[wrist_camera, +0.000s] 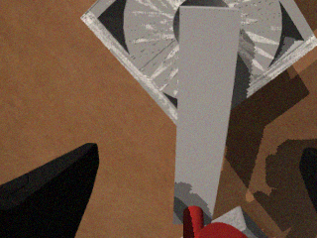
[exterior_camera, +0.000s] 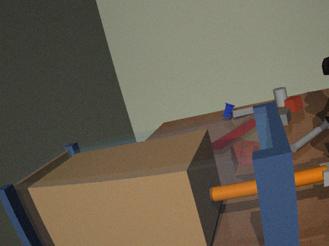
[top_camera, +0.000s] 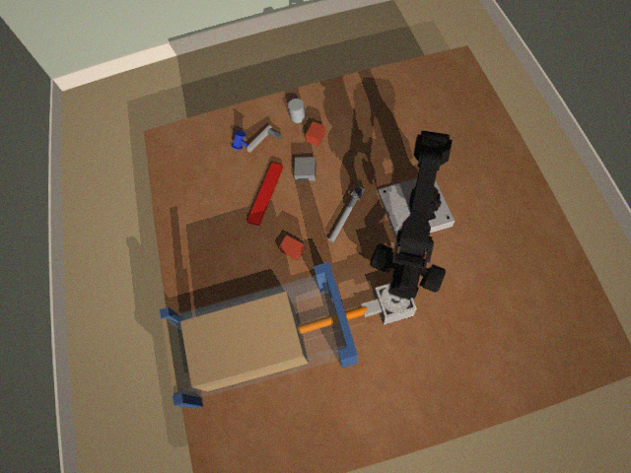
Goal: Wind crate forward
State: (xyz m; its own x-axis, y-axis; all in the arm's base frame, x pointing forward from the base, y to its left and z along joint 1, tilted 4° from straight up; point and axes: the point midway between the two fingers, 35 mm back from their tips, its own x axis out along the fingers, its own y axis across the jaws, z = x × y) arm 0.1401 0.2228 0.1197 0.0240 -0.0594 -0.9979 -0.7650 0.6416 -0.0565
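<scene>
Right now my gripper tip is 10 mm past the winch handle, 10 mm to the left of it and 20 mm above it. The rest, counted from my gripper tip: red knob: 40 mm behind, 40 mm to the right, 10 mm above; then grey winch: 20 mm ahead, 30 mm to the left, 100 mm below; then blue frame: 190 mm ahead, 40 mm to the left, 20 mm below.
</scene>
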